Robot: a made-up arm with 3 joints. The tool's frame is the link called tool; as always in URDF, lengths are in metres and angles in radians. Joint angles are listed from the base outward.
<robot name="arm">
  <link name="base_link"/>
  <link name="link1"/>
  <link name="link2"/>
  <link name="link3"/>
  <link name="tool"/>
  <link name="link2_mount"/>
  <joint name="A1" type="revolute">
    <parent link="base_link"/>
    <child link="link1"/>
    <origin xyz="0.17 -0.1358 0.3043" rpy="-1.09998 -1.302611 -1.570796"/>
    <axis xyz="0 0 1"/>
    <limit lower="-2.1" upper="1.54"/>
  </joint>
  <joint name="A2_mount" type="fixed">
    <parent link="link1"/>
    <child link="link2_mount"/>
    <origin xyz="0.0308 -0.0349 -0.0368"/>
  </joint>
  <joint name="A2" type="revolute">
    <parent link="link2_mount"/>
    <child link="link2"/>
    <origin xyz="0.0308 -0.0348 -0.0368" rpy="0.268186 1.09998 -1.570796"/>
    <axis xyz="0 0 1"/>
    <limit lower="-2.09" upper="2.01"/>
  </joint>
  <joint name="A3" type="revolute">
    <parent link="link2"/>
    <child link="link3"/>
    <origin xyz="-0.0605 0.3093 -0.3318" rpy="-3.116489 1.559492 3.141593"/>
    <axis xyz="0 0 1"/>
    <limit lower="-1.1" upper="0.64"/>
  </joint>
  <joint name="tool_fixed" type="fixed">
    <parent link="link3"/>
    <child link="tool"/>
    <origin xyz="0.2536 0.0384 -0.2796" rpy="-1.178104 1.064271 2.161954"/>
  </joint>
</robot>
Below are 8 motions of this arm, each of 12 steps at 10 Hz.
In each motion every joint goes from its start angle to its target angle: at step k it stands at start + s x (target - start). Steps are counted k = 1, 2, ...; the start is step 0. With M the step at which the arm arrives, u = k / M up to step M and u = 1 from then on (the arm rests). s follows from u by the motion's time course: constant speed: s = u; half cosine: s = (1 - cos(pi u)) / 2; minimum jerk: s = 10 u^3 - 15 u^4 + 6 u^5.
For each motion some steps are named. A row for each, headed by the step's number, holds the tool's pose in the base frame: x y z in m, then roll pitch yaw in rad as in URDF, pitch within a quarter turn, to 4 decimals.
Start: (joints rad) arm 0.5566 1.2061 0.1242
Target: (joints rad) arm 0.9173 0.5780 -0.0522
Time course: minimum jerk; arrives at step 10
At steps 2, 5, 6, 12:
2: 0.5223 -0.5299 -0.1432 -0.8286 0.5605 0.9269
5: 0.5470 -0.5301 -0.1291 -0.8068 0.3623 0.7387
6: 0.5505 -0.5347 -0.1259 -0.7791 0.2867 0.6598
12: 0.5474 -0.5475 -0.1255 -0.7097 0.1690 0.5157

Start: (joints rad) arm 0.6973 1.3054 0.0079
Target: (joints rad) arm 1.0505 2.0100 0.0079
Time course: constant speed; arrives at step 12
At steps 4, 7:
4: 0.3095 -0.3380 -0.3341 -0.2242 0.5521 1.4162
7: 0.2050 -0.2609 -0.3706 -0.0308 0.4724 1.6444

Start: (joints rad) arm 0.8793 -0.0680 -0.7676
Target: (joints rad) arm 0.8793 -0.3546 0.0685
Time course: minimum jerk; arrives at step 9
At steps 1, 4, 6, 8, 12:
1: 0.4607 -0.6281 0.0295 -0.2320 -0.0644 -0.2338
4: 0.4642 -0.7344 0.0854 -0.5197 -0.2539 -0.2039
6: 0.4479 -0.8298 0.1677 -0.8476 -0.4092 -0.1382
8: 0.4312 -0.8697 0.2165 -1.0272 -0.4687 -0.0929
12: 0.4300 -0.8719 0.2194 -1.0380 -0.4717 -0.0901

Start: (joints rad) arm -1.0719 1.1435 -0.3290
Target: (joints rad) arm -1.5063 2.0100 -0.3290
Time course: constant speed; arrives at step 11
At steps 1, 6, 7, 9, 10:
1: 0.2828 -0.5547 0.7928 -2.2826 0.0530 -0.3843
6: 0.1721 -0.5968 0.7737 -2.3624 0.1233 -0.7298
7: 0.1440 -0.6026 0.7705 -2.3735 0.1309 -0.8009
9: 0.0828 -0.6102 0.7637 -2.3889 0.1419 -0.9438
10: 0.0501 -0.6117 0.7600 -2.3930 0.1460 -1.0151

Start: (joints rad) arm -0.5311 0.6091 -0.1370
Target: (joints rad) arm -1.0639 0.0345 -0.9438
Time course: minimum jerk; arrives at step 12
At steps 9, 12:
9: 0.2027 -0.2907 0.8863 -2.0499 -0.7572 0.4482
12: 0.1833 -0.2498 0.8821 -2.0743 -0.8099 0.5362

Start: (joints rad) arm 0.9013 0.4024 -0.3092
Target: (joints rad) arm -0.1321 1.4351 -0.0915
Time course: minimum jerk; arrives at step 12
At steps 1, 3, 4, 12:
1: 0.5129 -0.5789 -0.0868 -0.5771 0.1258 0.2709
3: 0.5215 -0.5900 -0.0608 -0.6692 0.1740 0.3260
4: 0.5270 -0.6025 -0.0339 -0.7655 0.2381 0.3747
12: 0.4488 -0.7353 0.1620 -1.4986 0.8963 0.2264

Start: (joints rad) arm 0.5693 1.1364 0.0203
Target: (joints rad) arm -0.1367 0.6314 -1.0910
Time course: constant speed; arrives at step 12
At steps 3, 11, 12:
3: 0.4919 -0.6241 -0.0109 -0.9284 0.5441 0.4646
11: 0.4176 -0.6271 0.2944 -0.9069 0.1283 -0.2051
12: 0.4103 -0.6098 0.3267 -0.8665 0.0632 -0.2549

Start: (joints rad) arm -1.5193 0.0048 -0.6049
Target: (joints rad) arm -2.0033 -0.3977 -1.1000
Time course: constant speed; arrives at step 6
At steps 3, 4, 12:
3: -0.0528 0.1831 0.7912 -3.0836 -0.4121 1.2326
4: -0.0669 0.2196 0.7401 -3.0886 -0.3532 1.3180
12: -0.0846 0.2792 0.6264 -3.0551 -0.2144 1.4577

